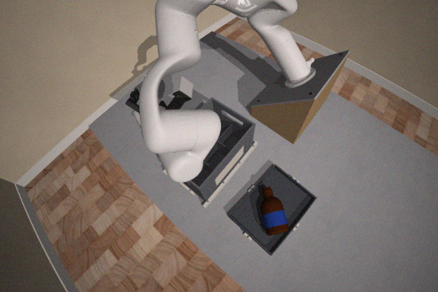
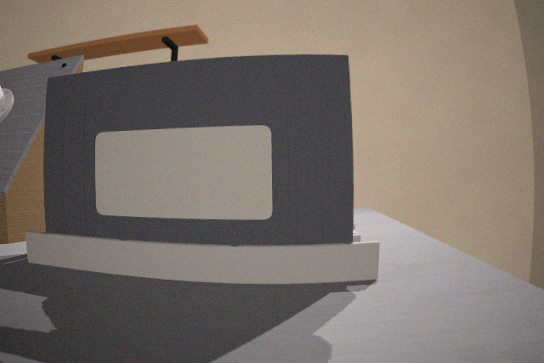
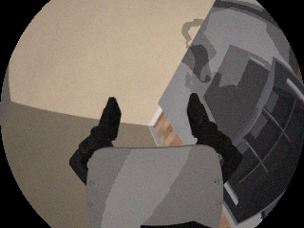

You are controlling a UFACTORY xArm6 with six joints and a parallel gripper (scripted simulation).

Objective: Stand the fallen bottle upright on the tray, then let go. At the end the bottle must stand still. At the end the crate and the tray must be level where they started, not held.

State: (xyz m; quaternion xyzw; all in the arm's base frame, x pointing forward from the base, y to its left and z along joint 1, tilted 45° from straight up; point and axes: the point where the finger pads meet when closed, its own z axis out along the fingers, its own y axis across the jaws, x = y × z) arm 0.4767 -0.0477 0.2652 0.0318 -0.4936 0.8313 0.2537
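My gripper is now 80 mm past the bottle, 430 mm to the right of it and 270 mm above it. From my hand the other things lie so: dark tray: 90 mm behind, 430 mm to the left, 300 mm below; then dark crate: 70 mm behind, 150 mm to the left, 220 mm below.
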